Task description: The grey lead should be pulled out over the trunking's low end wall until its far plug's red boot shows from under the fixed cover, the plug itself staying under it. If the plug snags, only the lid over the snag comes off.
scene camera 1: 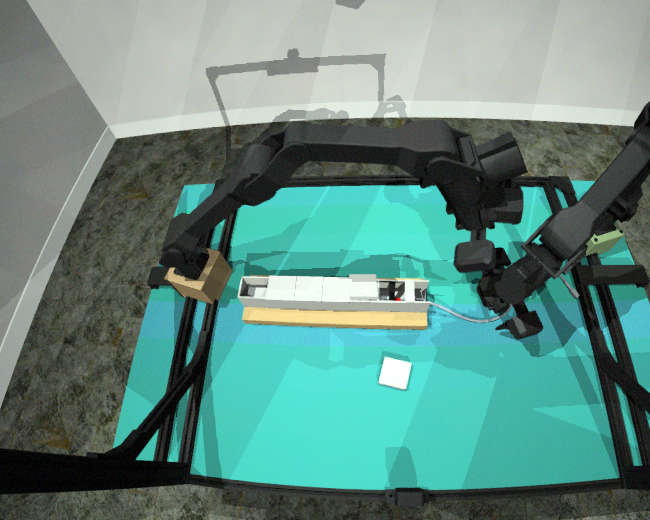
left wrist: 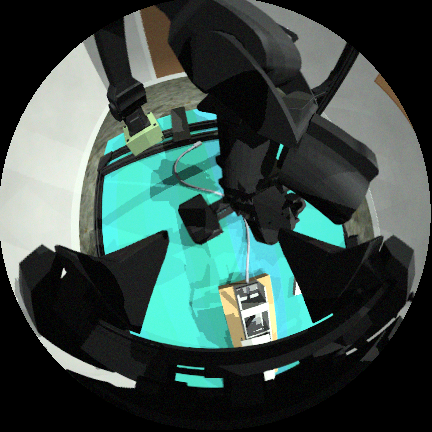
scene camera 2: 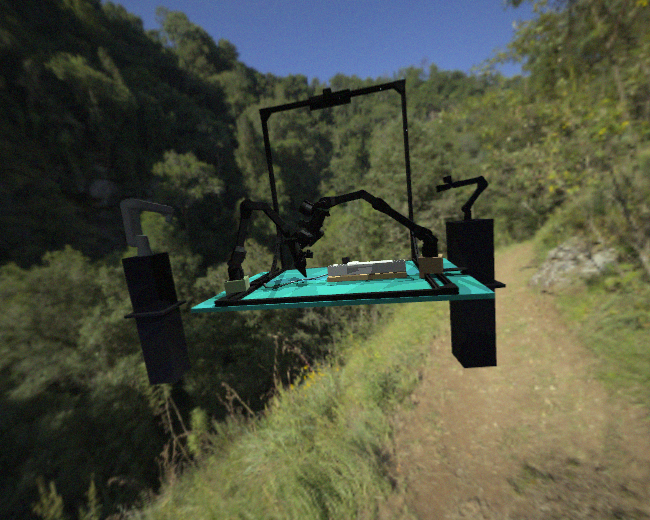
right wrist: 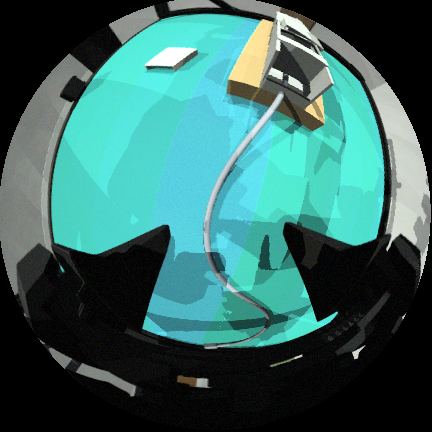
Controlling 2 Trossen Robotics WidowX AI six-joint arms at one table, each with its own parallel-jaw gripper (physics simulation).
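Where they show: left gripper, fingertip midpoint: (scene camera 1: 491, 248) (left wrist: 224, 235) (scene camera 2: 305, 247); right gripper, fingertip midpoint: (scene camera 1: 488, 309) (left wrist: 238, 217) (scene camera 2: 305, 275) (right wrist: 228, 229); left arm's base at its link origin: (scene camera 1: 191, 264) (scene camera 2: 430, 255); right arm's base at its link origin: (scene camera 1: 598, 222) (left wrist: 138, 125) (scene camera 2: 236, 278).
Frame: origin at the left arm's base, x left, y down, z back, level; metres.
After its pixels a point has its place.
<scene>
The grey lead (scene camera 1: 458, 317) @(z -0.579, x 0.070, y 0.082 m) (left wrist: 248, 255) @(z -0.560, x 0.073, y 0.075 m) (right wrist: 207, 227) @(z -0.649, x 0.083, y 0.088 m) leaves the low right end of the white trunking (scene camera 1: 325, 306) @(z -0.304, x 0.007, y 0.050 m) in scene camera 1 and curves across the table under my right gripper. A red spot (scene camera 1: 398, 299) @(z -0.445, x 0.066, y 0.060 m), seemingly the boot, shows in the uncovered stretch near that end. Several white lids (scene camera 1: 309, 288) @(z -0.267, x 0.024, y 0.018 m) cover the middle; a wider cover (scene camera 1: 362, 287) @(z -0.371, x 0.051, y 0.013 m) sits right of them. My right gripper (scene camera 1: 501, 303) (right wrist: 228, 229) @(z -0.638, x 0.095, y 0.068 m) is open; the lead passes below, between its fingers in the right wrist view. My left gripper is open above and beside it, nothing between its fingers.
A loose white square lid (scene camera 1: 394, 373) @(z -0.474, x -0.084, y 0.082 m) (right wrist: 172, 58) @(z -0.485, x -0.069, y 0.082 m) lies on the table in front of the trunking. The trunking stands on a wooden base (scene camera 1: 333, 318) @(z -0.324, x -0.007, y 0.070 m) (right wrist: 245, 82) @(z -0.512, x 0.044, y 0.070 m). The two arms are close together at the right of scene camera 1. Black frame rails run along the table sides.
</scene>
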